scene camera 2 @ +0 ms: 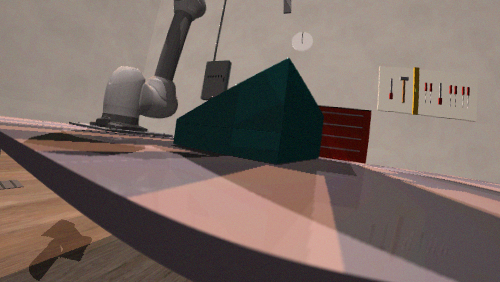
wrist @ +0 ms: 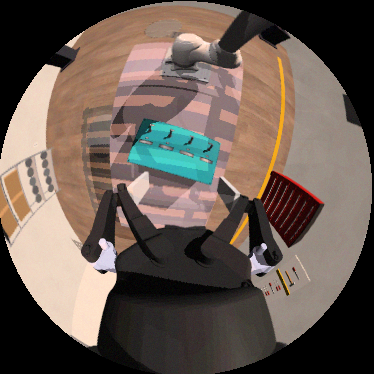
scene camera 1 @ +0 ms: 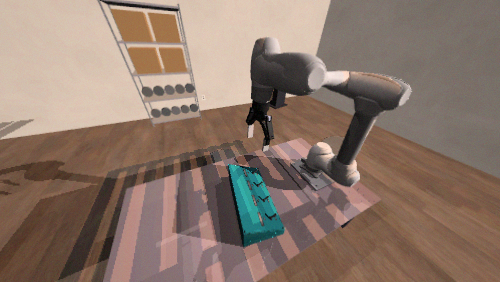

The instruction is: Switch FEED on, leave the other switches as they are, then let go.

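Pixels of known places: gripper, fingertip midpoint: (scene camera 2: 286,1) (wrist: 183,181) (scene camera 1: 257,143); arm's base, origin of the base link: (scene camera 2: 119,128) (wrist: 183,61) (scene camera 1: 313,168).
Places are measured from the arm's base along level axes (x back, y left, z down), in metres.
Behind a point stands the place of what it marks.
Observation:
A teal sloped switch box (scene camera 1: 244,205) @[z -0.146, x -0.769, y -0.006 m] (scene camera 2: 245,127) @[z -0.043, x -0.628, y -0.323 m] (wrist: 172,164) @[z -0.146, x -0.737, y -0.092 m] lies on the striped table (scene camera 1: 150,210) @[z 0.010, x -1.254, y -0.421 m] (scene camera 2: 280,215) @[z 0.011, x -0.691, y -0.552 m]. Several small dark lever switches stand in a row along it, each beside a pale label plate; one lever (wrist: 170,134) @[z -0.100, x -0.576, y -0.096 m] is near the middle of the row. The labels are too small to read, so I cannot tell which is FEED or how each lever is set. In the scene camera 2 view the box's back hides the levers. My gripper (scene camera 1: 258,139) @[z -0.538, x -0.662, y -0.056 m] (wrist: 183,181) @[z -0.538, x -0.662, y -0.056 m] is open and empty, pointing down, above the table and apart from the box.
The arm's base (scene camera 1: 320,157) @[z -0.210, x -0.077, y 0.046 m] (scene camera 2: 122,97) @[z -0.128, x -0.055, y -0.061 m] (wrist: 187,52) @[z -0.195, x -0.081, y 0.002 m] stands on the table, on the lever side of the box. A red drawer cabinet (scene camera 2: 345,134) (wrist: 292,210), a shelf rack (scene camera 1: 142,5) and a grey wall box (scene camera 2: 215,87) are in the background.

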